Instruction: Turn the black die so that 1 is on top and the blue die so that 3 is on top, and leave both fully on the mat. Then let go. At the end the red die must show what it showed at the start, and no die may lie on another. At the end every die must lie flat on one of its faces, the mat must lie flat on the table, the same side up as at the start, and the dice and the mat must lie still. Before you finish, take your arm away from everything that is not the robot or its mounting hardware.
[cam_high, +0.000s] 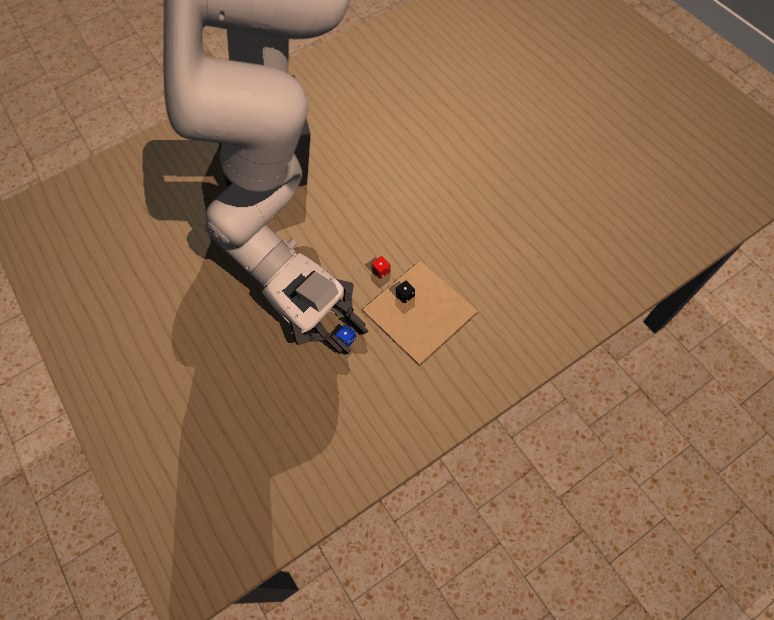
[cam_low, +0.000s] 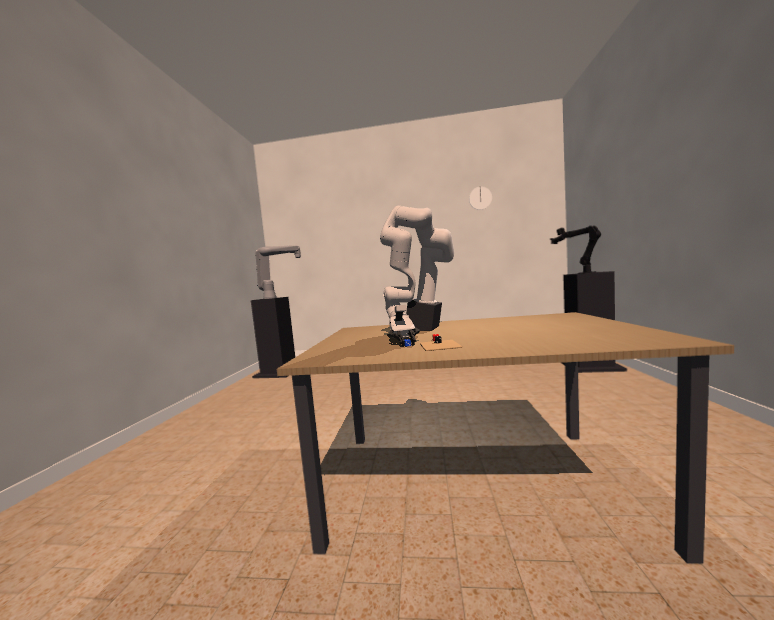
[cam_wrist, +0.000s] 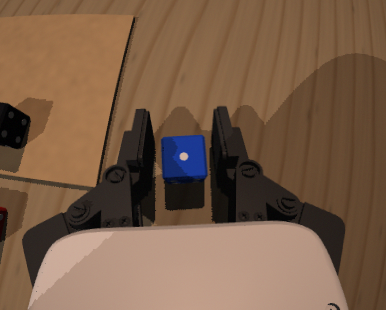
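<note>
My hand is 1 cm above the blue die. Round my hand: tan mat: 13 cm to the left, 2 cm below, 2 cm ahead; then red die: 11 cm to the left, 9 cm behind, 1 cm below; then black die: 12 cm to the left, 2 cm behind, 1 cm below.
</note>
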